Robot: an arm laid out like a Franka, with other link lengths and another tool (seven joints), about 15 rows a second.
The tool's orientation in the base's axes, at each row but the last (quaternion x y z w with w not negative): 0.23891 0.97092 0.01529 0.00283; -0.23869 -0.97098 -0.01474 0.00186; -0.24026 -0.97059 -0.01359 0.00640; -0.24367 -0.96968 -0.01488 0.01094; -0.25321 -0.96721 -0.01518 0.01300
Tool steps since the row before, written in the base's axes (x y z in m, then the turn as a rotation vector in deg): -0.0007 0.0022 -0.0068 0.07 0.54 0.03; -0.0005 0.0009 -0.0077 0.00 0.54 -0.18; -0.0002 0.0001 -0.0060 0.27 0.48 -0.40; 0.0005 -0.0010 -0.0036 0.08 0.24 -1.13; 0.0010 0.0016 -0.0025 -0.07 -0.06 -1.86
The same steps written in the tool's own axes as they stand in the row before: 0.0016 0.0014 0.0069 0.19 0.51 -0.01; 0.0008 0.0004 0.0077 0.25 0.47 0.20; 0.0001 -0.0001 0.0060 -0.02 0.54 0.41; -0.0010 -0.0007 0.0036 0.01 0.22 1.14; -0.0002 0.0018 0.0025 -0.03 -0.13 1.86
